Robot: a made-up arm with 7 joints.
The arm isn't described. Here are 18 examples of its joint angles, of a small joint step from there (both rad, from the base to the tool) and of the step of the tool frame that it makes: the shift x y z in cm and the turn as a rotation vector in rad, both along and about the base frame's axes.
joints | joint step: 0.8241 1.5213 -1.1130 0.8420 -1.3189 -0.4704 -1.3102 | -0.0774 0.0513 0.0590 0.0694 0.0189 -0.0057 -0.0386
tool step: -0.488 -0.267 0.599 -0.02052 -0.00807 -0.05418
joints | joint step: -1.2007 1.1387 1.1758 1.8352 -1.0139 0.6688 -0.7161 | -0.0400 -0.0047 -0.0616 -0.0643 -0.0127 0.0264 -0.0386
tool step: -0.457 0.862 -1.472 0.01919 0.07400 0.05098
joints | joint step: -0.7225 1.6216 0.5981 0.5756 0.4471 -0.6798 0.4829 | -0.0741 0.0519 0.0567 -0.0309 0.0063 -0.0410 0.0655
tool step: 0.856 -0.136 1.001 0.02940 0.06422 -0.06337
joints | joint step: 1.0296 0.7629 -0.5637 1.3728 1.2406 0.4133 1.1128 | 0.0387 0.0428 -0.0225 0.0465 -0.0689 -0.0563 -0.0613
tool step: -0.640 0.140 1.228 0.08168 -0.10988 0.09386
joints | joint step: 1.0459 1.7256 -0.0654 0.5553 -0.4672 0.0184 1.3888 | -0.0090 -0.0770 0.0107 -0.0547 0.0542 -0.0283 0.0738
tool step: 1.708 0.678 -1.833 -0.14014 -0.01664 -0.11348
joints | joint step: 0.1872 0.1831 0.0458 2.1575 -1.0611 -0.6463 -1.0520 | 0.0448 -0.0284 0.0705 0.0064 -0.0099 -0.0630 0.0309
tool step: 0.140 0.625 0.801 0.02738 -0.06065 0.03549
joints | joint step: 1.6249 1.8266 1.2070 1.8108 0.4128 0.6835 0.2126 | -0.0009 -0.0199 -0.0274 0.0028 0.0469 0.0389 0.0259
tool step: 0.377 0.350 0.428 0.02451 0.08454 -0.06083
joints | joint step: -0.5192 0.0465 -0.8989 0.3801 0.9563 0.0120 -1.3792 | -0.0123 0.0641 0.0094 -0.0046 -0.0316 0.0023 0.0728
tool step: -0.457 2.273 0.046 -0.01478 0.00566 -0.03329
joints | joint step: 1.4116 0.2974 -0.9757 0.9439 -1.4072 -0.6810 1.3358 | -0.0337 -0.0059 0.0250 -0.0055 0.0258 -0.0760 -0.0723
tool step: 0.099 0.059 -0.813 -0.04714 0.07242 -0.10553
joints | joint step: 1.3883 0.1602 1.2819 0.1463 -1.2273 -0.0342 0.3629 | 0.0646 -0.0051 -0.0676 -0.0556 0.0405 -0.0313 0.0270
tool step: 0.544 -1.024 1.985 0.02273 -0.07799 -0.08929
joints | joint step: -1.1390 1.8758 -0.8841 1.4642 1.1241 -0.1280 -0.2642 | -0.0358 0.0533 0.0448 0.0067 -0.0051 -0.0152 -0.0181
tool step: 1.317 0.002 0.164 0.00234 -0.02593 -0.06297
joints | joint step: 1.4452 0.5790 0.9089 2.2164 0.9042 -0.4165 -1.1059 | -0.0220 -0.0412 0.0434 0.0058 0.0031 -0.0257 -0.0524
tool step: 0.436 0.101 -0.596 -0.05243 -0.03987 -0.07723
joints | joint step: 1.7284 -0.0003 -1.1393 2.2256 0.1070 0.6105 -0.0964 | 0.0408 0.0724 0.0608 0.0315 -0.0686 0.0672 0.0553
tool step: -0.022 1.286 0.936 -0.06486 -0.07998 0.11761
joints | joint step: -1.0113 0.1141 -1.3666 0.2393 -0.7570 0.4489 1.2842 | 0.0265 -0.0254 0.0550 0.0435 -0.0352 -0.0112 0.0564
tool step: 0.831 -1.496 -1.002 0.00345 0.00519 0.06171
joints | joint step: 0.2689 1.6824 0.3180 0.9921 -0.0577 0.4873 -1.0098 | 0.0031 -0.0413 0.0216 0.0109 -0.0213 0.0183 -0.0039
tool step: 0.187 0.109 -0.768 -0.02533 -0.01727 0.00606
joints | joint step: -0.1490 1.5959 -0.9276 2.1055 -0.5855 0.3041 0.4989 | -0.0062 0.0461 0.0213 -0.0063 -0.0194 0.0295 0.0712
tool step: 0.290 0.560 0.576 0.11423 0.01904 0.01135
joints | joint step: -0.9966 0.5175 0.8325 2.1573 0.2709 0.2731 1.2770 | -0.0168 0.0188 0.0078 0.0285 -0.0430 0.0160 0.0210
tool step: 0.144 -0.226 0.459 0.04863 0.02984 -0.04208
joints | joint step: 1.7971 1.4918 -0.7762 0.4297 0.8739 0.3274 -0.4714 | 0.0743 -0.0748 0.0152 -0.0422 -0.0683 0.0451 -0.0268
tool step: 1.534 -0.296 0.661 -0.04535 -0.00578 -0.01265
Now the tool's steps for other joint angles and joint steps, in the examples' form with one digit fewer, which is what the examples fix.
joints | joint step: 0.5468 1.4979 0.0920 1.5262 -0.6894 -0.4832 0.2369 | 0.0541 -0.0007 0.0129 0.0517 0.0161 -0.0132 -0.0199
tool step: -0.62 -0.81 0.93 0.0242 -0.0782 -0.0720
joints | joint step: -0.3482 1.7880 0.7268 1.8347 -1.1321 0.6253 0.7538 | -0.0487 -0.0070 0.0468 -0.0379 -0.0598 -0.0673 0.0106
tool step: 0.29 0.54 0.00 0.0495 0.0393 0.0449
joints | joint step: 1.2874 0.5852 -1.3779 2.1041 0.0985 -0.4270 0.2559 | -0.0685 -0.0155 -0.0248 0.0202 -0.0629 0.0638 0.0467
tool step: -0.66 -0.32 -1.34 0.0755 0.0102 0.0186
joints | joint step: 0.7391 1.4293 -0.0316 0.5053 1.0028 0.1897 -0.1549 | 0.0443 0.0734 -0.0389 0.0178 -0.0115 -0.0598 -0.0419
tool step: -1.39 0.11 2.04 0.1193 -0.0274 0.0846
